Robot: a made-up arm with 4 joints. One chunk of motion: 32 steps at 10 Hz.
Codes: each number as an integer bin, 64 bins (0 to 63) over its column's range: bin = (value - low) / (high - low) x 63, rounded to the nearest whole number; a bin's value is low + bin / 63 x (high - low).
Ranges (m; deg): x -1.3..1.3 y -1.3..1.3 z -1.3..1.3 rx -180..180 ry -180..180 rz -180..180
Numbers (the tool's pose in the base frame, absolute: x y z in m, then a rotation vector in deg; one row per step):
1: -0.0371 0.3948 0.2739 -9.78 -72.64 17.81
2: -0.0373 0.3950 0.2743 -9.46 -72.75 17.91
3: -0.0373 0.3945 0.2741 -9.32 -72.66 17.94
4: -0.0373 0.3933 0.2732 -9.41 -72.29 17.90
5: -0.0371 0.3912 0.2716 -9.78 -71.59 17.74
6: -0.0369 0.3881 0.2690 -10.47 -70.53 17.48
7: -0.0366 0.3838 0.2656 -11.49 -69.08 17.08
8: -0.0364 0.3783 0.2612 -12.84 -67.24 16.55
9: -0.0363 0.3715 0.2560 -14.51 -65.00 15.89
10: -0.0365 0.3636 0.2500 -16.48 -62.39 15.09
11: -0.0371 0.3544 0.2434 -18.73 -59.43 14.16
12: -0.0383 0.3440 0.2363 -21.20 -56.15 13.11
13: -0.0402 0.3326 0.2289 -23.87 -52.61 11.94
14: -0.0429 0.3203 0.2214 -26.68 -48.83 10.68
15: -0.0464 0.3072 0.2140 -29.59 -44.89 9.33
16: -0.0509 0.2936 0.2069 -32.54 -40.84 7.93
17: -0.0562 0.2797 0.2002 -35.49 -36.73 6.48
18: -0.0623 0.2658 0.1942 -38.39 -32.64 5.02
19: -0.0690 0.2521 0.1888 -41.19 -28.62 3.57
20: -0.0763 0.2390 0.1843 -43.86 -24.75 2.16
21: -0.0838 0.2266 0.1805 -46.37 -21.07 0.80
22: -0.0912 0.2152 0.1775 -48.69 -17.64 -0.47
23: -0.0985 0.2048 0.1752 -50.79 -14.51 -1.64
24: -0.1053 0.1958 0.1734 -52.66 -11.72 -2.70
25: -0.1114 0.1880 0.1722 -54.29 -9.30 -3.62
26: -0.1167 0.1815 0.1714 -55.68 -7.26 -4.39
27: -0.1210 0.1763 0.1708 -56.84 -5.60 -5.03
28: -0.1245 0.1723 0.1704 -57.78 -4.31 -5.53
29: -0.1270 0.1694 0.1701 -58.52 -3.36 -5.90
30: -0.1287 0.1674 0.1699 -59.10 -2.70 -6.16
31: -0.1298 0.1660 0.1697 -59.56 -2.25 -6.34
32: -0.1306 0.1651 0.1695 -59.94 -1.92 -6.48
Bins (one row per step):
1: 31 41 38 30 19 35
2: 31 41 38 30 19 35
3: 31 41 38 30 19 35
4: 31 41 38 30 19 35
5: 31 41 38 30 19 35
6: 31 41 38 30 19 35
7: 31 41 38 29 19 34
8: 31 41 38 29 20 34
9: 31 41 38 29 20 34
10: 31 40 38 29 21 34
11: 31 40 37 28 21 34
12: 31 40 37 28 22 34
13: 31 40 37 27 22 34
14: 30 39 37 27 23 33
15: 30 39 37 26 24 33
16: 30 39 37 26 24 33
17: 30 38 36 25 25 33
18: 30 38 36 25 26 32
19: 30 38 36 24 26 32
20: 30 37 36 24 27 32
21: 29 37 36 23 28 32
22: 29 37 36 23 28 31
23: 29 36 36 23 29 31
24: 29 36 36 22 29 31
25: 29 36 36 22 30 31
26: 29 36 36 22 30 31
27: 29 36 36 22 31 31
28: 28 36 36 21 31 31
29: 28 36 36 21 31 30
30: 28 36 36 21 31 30
31: 28 36 36 21 31 30
32: 28 36 36 21 31 30

